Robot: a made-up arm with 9 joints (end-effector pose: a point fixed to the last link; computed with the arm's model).
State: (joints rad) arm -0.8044 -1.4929 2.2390 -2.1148 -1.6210 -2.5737 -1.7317 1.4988 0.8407
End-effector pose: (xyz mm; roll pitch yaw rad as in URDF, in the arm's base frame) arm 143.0 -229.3 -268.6 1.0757 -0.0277 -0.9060
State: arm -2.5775 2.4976 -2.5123 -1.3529 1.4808 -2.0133 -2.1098 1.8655 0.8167
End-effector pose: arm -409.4 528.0 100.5 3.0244 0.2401 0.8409
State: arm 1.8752 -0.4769 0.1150 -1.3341 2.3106 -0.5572 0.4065 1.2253 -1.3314
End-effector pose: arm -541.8 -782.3 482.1 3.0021 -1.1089 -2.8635
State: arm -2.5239 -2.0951 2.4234 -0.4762 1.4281 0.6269 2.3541 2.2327 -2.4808
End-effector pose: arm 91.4 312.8 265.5 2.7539 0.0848 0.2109
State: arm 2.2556 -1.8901 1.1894 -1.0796 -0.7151 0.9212 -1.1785 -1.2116 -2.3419
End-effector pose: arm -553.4 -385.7 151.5 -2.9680 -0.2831 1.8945
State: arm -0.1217 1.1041 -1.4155 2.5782 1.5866 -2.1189 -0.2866 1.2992 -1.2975
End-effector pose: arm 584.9 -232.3 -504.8 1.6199 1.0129 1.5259
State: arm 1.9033 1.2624 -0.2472 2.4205 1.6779 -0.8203 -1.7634 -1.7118 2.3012
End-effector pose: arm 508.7 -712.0 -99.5 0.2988 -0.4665 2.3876
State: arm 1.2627 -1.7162 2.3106 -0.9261 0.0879 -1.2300 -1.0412 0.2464 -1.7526
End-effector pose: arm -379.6 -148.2 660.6 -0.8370 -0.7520 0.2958
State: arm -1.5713 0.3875 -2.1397 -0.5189 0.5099 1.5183 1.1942 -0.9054 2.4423
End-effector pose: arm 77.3 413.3 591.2 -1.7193 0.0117 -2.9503
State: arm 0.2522 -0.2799 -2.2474 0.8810 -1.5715 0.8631 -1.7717 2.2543 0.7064
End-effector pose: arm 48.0 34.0 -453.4 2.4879 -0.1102 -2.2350
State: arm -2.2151 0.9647 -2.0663 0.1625 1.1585 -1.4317 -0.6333 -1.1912 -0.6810
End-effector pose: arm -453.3 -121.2 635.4 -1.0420 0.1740 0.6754
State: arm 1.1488 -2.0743 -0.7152 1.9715 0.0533 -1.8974 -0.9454 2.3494 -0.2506
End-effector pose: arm -317.3 106.8 -273.3 1.6497 0.3732 1.0732
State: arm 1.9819 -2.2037 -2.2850 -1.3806 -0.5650 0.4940 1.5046 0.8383 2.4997
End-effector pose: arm 244.5 -259.7 167.4 -0.0989 0.7652 1.4672
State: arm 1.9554 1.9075 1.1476 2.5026 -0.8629 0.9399 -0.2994 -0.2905 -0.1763
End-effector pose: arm -242.1 -362.4 205.6 2.3321 -0.1929 -2.6689
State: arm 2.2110 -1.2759 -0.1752 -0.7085 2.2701 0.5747 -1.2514 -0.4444 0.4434
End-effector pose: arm -576.5 -206.5 375.7 0.4150 -0.3919 0.8042
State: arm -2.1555 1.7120 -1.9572 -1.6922 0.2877 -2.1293 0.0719 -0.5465 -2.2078
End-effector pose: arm 373.2 709.2 -224.9 -2.9048 -0.9031 -0.9640
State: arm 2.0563 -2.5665 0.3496 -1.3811 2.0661 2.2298 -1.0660 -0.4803 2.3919
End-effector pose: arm 45.8 -298.2 44.6 -0.2262 -0.0731 0.4942
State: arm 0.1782 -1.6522 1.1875 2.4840 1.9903 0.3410 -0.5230 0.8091 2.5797
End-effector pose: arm -144.8 -80.0 646.0 3.1250 -0.4661 1.9712
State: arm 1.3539 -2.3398 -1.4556 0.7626 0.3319 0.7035 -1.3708 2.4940 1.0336
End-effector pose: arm -562.1 -169.4 -75.7 -2.1470 -0.1413 1.5833
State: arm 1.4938 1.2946 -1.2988 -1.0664 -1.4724 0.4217 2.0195 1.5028 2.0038
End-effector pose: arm -117.4 -308.3 276.1 -1.0335 0.4776 -1.9272
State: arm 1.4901 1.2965 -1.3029 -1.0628 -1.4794 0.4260 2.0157 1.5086 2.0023
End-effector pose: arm -115.1 -308.9 274.7 -1.0300 0.4814 -1.9179
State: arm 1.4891 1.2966 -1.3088 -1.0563 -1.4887 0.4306 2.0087 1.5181 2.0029
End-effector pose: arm -112.8 -308.2 273.7 -1.0188 0.4816 -1.9088
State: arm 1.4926 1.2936 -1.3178 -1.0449 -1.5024 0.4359 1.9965 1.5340 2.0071
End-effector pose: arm -110.5 -305.4 273.3 -0.9951 0.4758 -1.8998
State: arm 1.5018 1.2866 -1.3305 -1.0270 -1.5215 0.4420 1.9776 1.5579 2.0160
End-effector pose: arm -108.1 -299.7 273.4 -0.9551 0.4628 -1.8912
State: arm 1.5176 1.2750 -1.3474 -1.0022 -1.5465 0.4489 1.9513 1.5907 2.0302
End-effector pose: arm -105.7 -290.9 274.1 -0.8972 0.4424 -1.8835
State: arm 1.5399 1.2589 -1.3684 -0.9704 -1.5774 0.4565 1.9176 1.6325 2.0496
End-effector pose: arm -103.0 -278.8 275.1 -0.8217 0.4159 -1.8769
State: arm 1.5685 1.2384 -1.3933 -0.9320 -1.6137 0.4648 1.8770 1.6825 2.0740
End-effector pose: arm -99.9 -263.7 275.9 -0.7293 0.3852 -1.8708
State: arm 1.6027 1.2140 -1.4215 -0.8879 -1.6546 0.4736 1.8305 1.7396 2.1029
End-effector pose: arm -96.2 -246.0 276.1 -0.6223 0.3525 -1.8646
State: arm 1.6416 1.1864 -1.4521 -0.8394 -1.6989 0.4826 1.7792 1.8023 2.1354
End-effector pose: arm -91.7 -226.1 275.4 -0.5037 0.3199 -1.8575
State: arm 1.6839 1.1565 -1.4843 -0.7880 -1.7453 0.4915 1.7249 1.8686 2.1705
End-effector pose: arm -86.5 -204.8 273.6 -0.3780 0.2891 -1.8481
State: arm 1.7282 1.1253 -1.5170 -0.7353 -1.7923 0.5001 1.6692 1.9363 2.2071
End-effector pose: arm -80.5 -183.0 270.6 -0.2493 0.2608 -1.8354
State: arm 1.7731 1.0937 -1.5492 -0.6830 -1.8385 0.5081 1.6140 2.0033 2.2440
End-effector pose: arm -74.1 -161.2 266.8 -0.1228 0.2350 -1.8191
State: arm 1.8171 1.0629 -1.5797 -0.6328 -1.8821 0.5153 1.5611 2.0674 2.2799
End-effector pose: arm -67.5 -140.4 262.1 -0.0030 0.2117 -1.7997
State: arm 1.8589 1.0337 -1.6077 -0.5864 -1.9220 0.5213 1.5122 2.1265 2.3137
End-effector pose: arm -61.3 -121.0 257.1 0.1062 0.1900 -1.7785
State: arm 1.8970 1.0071 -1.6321 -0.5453 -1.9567 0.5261 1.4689 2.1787 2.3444
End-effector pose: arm -55.6 -103.8 252.0 0.2017 0.1703 -1.7575
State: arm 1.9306 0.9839 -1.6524 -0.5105 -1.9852 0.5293 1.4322 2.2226 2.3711
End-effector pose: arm -50.6 -89.3 247.1 0.2823 0.1523 -1.7385
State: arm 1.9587 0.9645 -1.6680 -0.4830 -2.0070 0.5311 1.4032 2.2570 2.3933
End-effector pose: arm -46.5 -77.8 242.8 0.3469 0.1363 -1.7235
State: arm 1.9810 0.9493 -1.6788 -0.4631 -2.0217 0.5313 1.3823 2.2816 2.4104
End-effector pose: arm -43.2 -69.6 239.3 0.3957 0.1228 -1.7138
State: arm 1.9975 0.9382 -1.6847 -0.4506 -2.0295 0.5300 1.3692 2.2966 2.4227
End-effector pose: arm -40.6 -64.6 236.9 0.4303 0.1120 -1.7103
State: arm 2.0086 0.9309 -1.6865 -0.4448 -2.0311 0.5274 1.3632 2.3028 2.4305
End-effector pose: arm -38.7 -62.4 235.4 0.4523 0.1038 -1.7124
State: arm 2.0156 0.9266 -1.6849 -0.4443 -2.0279 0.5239 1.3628 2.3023 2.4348
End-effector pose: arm -37.4 -62.4 234.8 0.4645 0.0978 -1.7192
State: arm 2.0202 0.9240 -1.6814 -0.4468 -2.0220 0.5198 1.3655 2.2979 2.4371
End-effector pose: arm -36.4 -63.7 234.7 0.4712 0.0930 -1.7288
